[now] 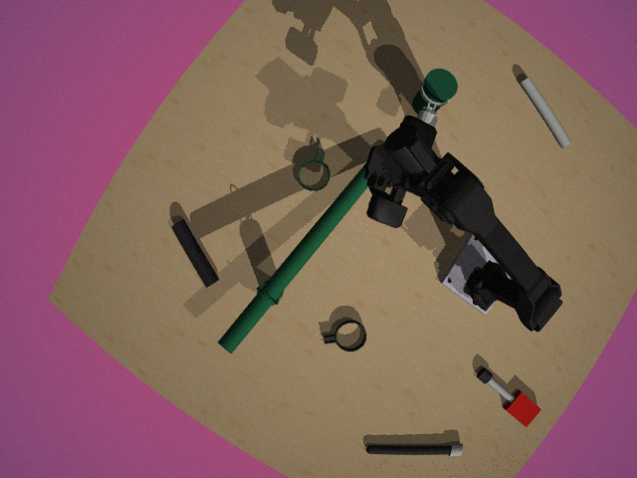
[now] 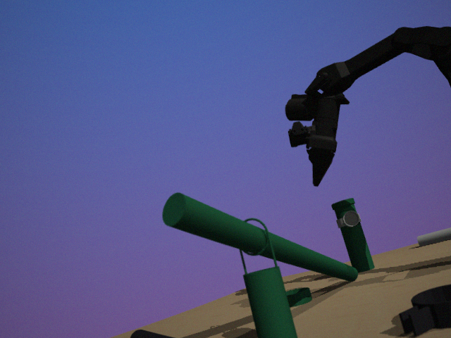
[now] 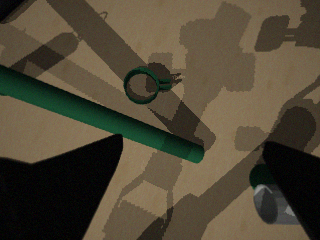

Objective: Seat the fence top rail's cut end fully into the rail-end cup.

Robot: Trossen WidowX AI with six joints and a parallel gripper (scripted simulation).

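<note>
Now: the rail-end cup 15 cm to the right of my gripper tip, 9 cm below it and 5 cm behind it. Also, from my gripper tip: short green post: 31 cm to the left, 13 cm below, 6 cm ahead; then black cylinder: 33 cm to the left, 25 cm ahead, 22 cm below; then white tube: 38 cm to the right, 32 cm behind, 22 cm below.
</note>
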